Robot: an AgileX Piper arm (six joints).
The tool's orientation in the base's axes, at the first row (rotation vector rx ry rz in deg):
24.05 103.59 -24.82
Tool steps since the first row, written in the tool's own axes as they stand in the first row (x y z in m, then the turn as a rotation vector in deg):
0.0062 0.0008 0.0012 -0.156 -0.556 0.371
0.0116 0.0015 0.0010 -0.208 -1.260 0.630
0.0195 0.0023 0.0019 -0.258 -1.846 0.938
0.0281 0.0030 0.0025 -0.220 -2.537 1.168
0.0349 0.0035 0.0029 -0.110 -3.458 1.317
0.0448 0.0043 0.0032 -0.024 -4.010 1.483
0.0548 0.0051 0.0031 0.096 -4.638 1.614
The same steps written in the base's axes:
-0.0003 0.0005 -0.0063 0.075 -0.675 0.097
-0.0015 0.0015 -0.0115 -0.043 -1.417 0.135
-0.0024 0.0023 -0.0194 -0.063 -2.080 0.149
-0.0039 0.0031 -0.0279 -0.222 -2.791 0.107
-0.0051 0.0038 -0.0346 -0.581 -3.656 0.035
-0.0071 0.0050 -0.0443 -0.738 -4.211 -0.048
-0.0094 0.0063 -0.0539 -0.970 -4.813 -0.148

